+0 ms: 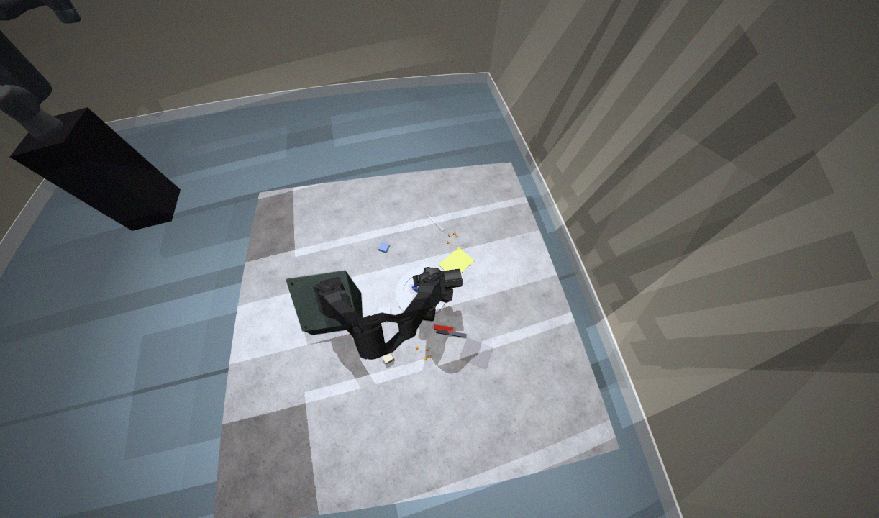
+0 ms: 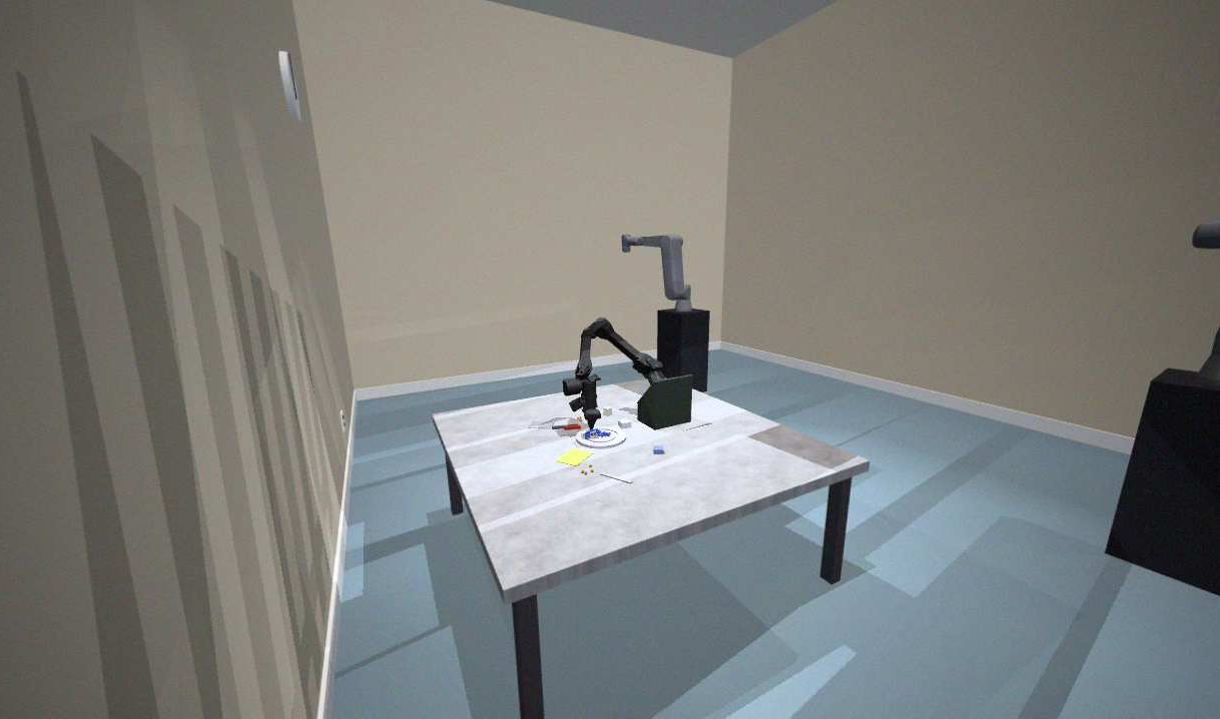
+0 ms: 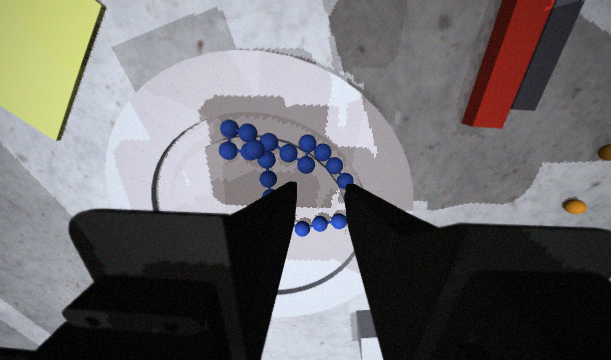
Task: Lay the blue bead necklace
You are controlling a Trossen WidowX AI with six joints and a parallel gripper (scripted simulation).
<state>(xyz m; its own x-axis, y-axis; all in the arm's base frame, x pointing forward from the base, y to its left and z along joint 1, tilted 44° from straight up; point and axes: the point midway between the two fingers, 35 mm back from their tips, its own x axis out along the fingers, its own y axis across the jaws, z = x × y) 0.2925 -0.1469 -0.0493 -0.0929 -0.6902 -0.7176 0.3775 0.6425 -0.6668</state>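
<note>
Right now my gripper tip is 2 cm past the round white bead board, 5 cm to the right of it and 2 cm above it. Also, from my gripper tip: cream cube (19 cm behind, 16 cm to the right, 1 cm below); yellow sheet (15 cm ahead, 14 cm to the left, 3 cm below); grey tool (4 cm ahead, 12 cm to the right, 3 cm below).
</note>
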